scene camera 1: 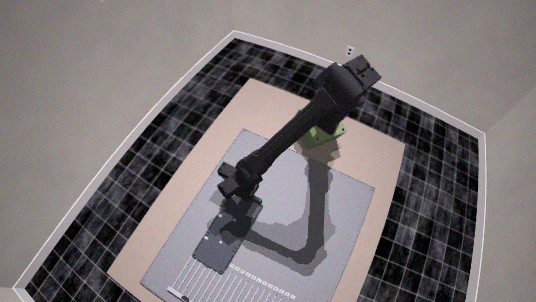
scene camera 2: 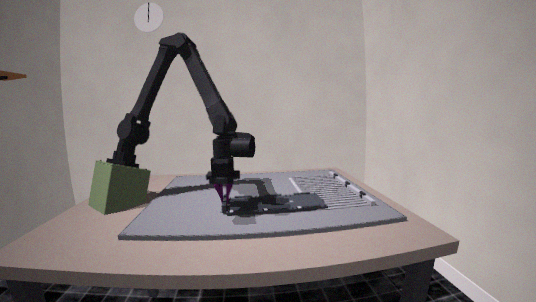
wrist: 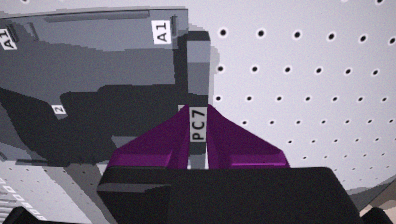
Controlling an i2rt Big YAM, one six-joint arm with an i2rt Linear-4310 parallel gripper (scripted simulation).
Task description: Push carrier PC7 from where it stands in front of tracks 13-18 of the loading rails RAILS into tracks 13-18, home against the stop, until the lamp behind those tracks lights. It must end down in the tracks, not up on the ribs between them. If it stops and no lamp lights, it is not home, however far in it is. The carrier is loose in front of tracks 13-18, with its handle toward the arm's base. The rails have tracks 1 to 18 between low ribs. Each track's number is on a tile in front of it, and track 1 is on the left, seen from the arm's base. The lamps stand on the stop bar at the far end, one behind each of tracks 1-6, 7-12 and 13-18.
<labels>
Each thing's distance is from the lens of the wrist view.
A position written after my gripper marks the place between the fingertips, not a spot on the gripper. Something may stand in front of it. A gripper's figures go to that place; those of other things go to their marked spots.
my gripper (wrist: 198, 111): 13 cm
carrier PC7 (wrist: 85, 85): 15 cm
</labels>
